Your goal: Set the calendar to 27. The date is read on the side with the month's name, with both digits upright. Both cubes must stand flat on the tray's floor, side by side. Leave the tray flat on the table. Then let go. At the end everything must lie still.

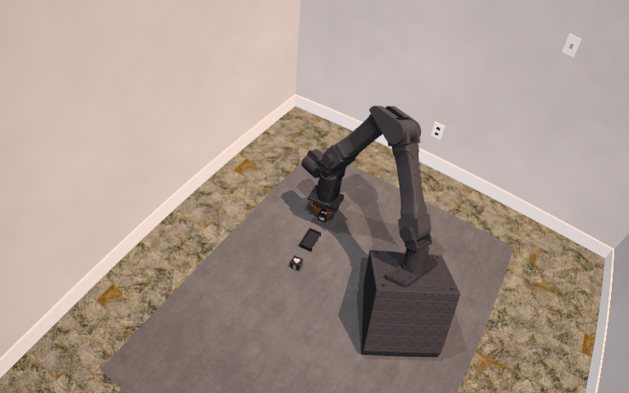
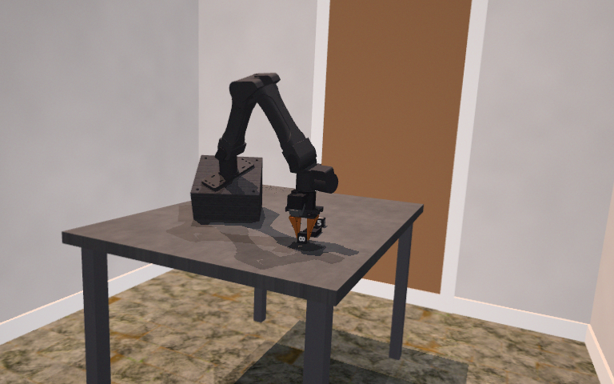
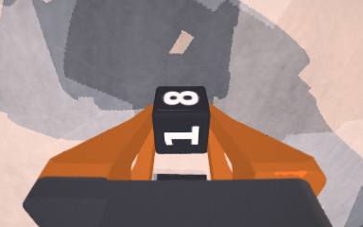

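The black digit cube lies right at my hand. From my hand the other things lie so: black tray (10 cm to the left, 3 cm behind, 1 cm below); black cube (21 cm to the left, 6 cm behind).
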